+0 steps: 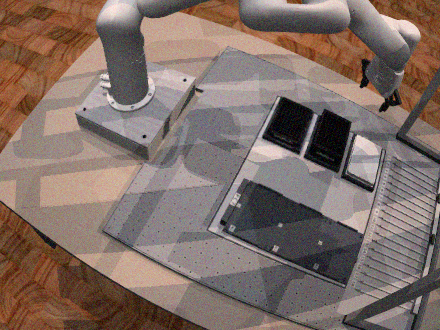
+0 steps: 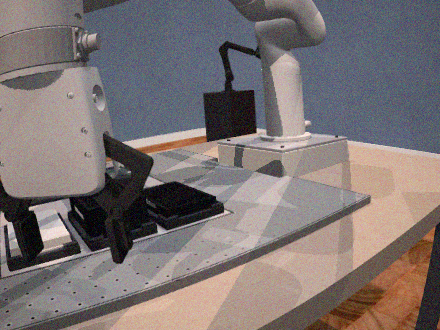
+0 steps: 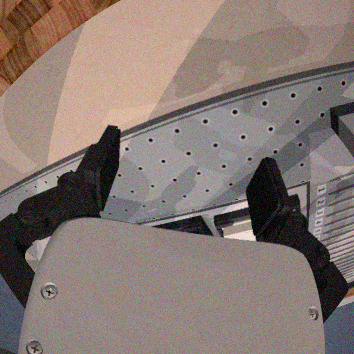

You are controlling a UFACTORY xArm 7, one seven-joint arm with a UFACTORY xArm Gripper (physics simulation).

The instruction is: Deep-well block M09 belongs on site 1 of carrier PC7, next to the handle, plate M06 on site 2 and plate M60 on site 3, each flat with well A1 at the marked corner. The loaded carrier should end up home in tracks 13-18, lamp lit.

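Frame: origin at the arm's base, x ahead, y left, z up, level; centimetres.
Seen in the pictures: gripper, between the fingertips: (image 1: 372,98) (image 2: 75,256) (image 3: 189,159); arm's base, origin of its link: (image 1: 130,92) (image 2: 285,138).
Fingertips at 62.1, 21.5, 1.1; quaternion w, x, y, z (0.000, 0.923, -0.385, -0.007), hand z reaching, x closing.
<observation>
Offsets run from my fingertips to a thing's middle, as dx, dy, dz. "spot": to the spot under its first point. Level surfaces: height alone.
A low black plate @(-22.5, -15.3, -3.7) (image 1: 290,122) (image 2: 180,197), a taller black block @(-11.5, -17.2, -2.3) (image 1: 329,137) (image 2: 87,215) and a white plate @(-0.7, -19.6, -3.7) (image 1: 364,159) (image 2: 45,232) (image 3: 242,230) sit in separate dark holders, in a row. Their labels and A1 corners are unreadable. The dark carrier @(-15.0, -43.5, -4.1) (image 1: 295,230) lies flat on the pale panel, apart from the row, with small white site marks and a raised piece at its left end. My gripper (image 1: 374,97) (image 2: 75,252) (image 3: 189,159) is open and empty. It hangs above the deck edge on the plates' outer side, with no contact seen.
The numbered tracks @(spot: +13.0, -31.4, -5.5) (image 1: 400,215) (image 3: 340,220) lie right of the pale panel @(spot: -28.3, -47.6, -4.3) (image 1: 235,235). Grey frame bars (image 1: 421,105) (image 1: 400,296) stand at the tracks' two ends. The arm's base (image 1: 135,115) (image 2: 310,155) stands beyond the perforated deck @(dz -5.5) (image 1: 165,220) (image 2: 325,200) (image 3: 220,135). No lit lamp can be made out.
</observation>
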